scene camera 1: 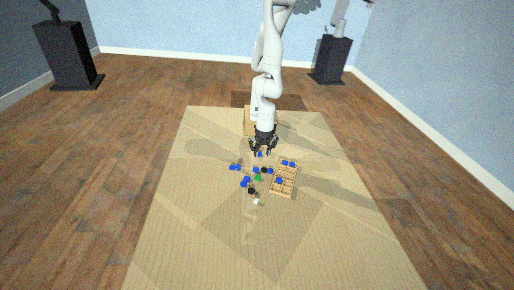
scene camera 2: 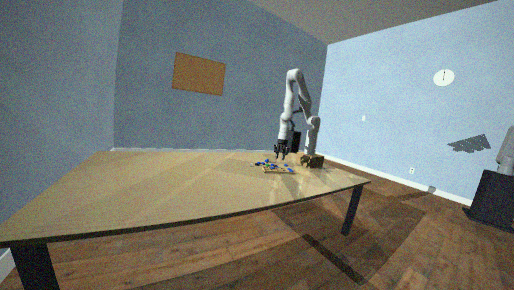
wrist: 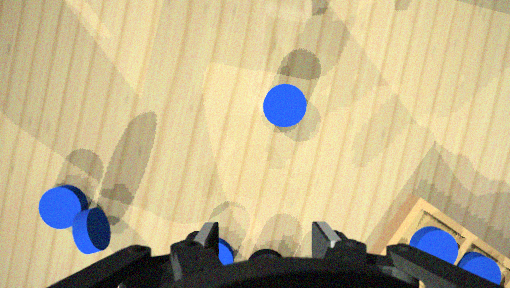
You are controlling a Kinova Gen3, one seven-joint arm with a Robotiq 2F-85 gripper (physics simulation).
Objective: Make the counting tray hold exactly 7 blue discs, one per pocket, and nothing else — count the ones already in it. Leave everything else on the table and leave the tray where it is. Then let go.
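Observation:
The wooden counting tray (scene camera 1: 270, 192) (scene camera 2: 270, 172) (wrist: 407, 220) holds three blue discs: two side by side in the end pockets nearest the arm's base, (scene camera 1: 285, 163) (wrist: 434, 245) and its neighbour (scene camera 1: 292, 164) (wrist: 479, 267), and a third blue disc (scene camera 1: 279, 180) farther down. My gripper (scene camera 1: 263, 154) (wrist: 265, 240) is open and empty, above the table. A lone blue disc (scene camera 1: 259, 154) (wrist: 284, 105) lies ahead of the fingers in the wrist view. Two blue discs (scene camera 1: 232, 167) (wrist: 60, 207) touch at the left, one tilted. More blue discs (scene camera 1: 256, 170) (scene camera 1: 270, 171) (scene camera 1: 247, 178) (scene camera 1: 243, 184) lie left of the tray.
A black disc (scene camera 1: 264, 170) lies between two blue discs. A green disc (scene camera 1: 258, 178), another black disc (scene camera 1: 251, 191) and a small white cube (scene camera 1: 256, 201) lie left of the tray. The arm's wooden base block (scene camera 2: 315, 161) stands behind them on the table (scene camera 2: 150, 190).

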